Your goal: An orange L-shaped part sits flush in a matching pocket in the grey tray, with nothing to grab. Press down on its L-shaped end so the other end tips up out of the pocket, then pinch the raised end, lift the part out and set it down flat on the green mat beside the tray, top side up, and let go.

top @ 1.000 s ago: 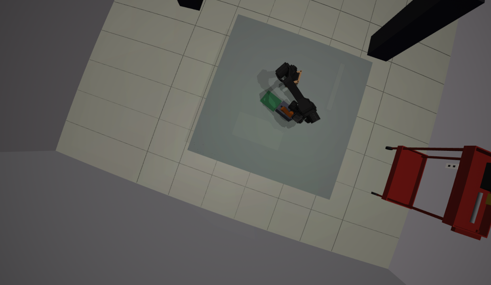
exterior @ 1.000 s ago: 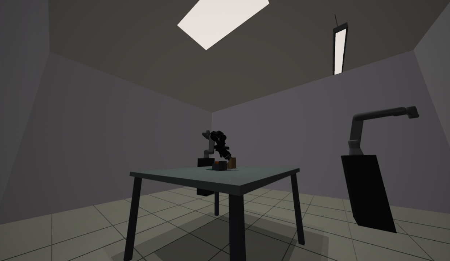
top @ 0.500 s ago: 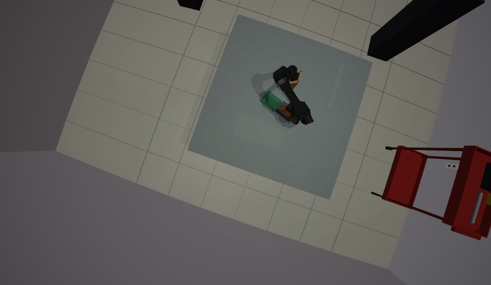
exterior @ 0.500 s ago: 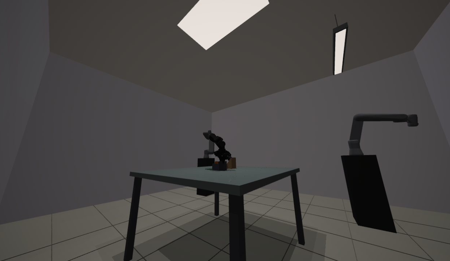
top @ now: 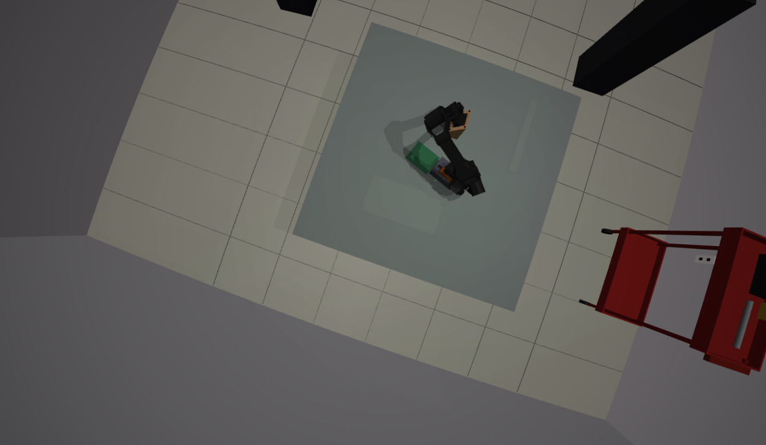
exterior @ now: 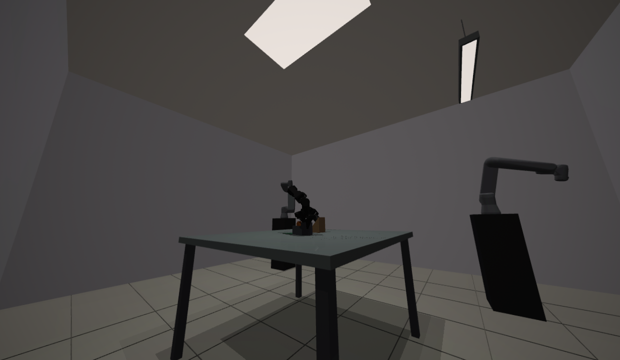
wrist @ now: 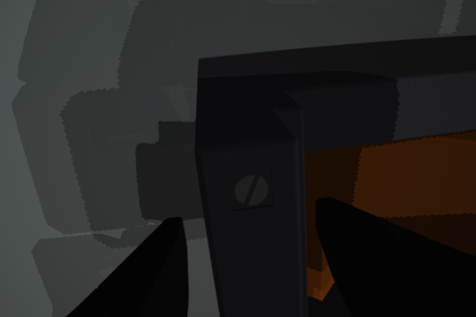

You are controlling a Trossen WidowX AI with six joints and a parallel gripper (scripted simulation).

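My gripper tip is 20 mm past the orange L-shaped part and 40 mm to the left of it. The rest, counted from my gripper tip: green mat (90 mm behind, 200 mm to the right, 60 mm below).
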